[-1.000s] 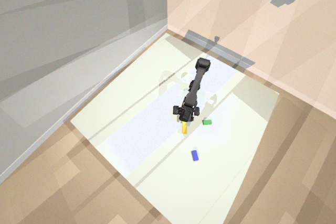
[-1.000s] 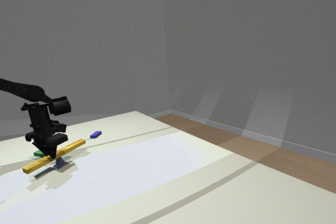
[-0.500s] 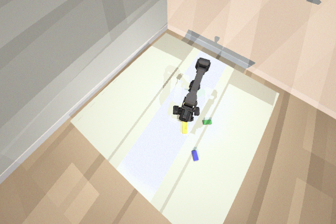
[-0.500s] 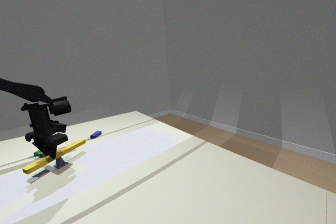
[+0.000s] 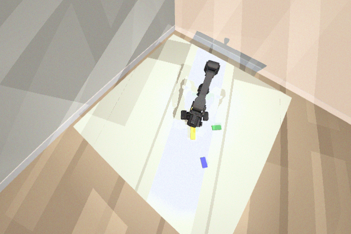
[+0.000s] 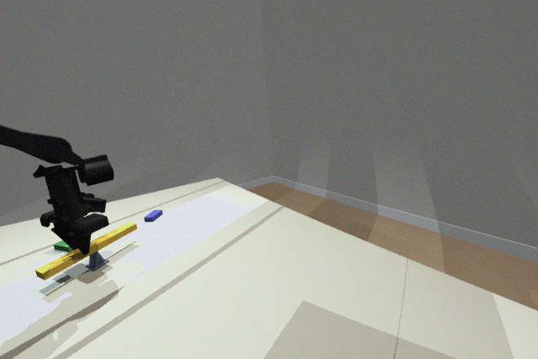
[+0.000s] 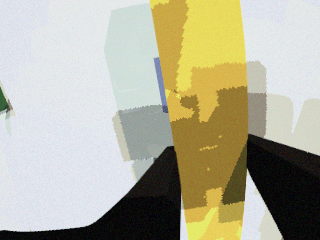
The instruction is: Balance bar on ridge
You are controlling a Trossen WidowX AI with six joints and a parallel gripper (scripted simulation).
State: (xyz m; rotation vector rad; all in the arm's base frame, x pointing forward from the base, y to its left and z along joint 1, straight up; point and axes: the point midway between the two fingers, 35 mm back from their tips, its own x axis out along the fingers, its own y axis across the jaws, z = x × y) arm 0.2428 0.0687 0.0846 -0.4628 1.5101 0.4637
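Right now the long yellow bar is 20 mm to the left of my gripper tip and 20 mm ahead of it. Round my gripper tip: green block 180 mm to the left, 70 mm behind, 40 mm below; blue block 230 mm to the left, 200 mm ahead, 40 mm below.
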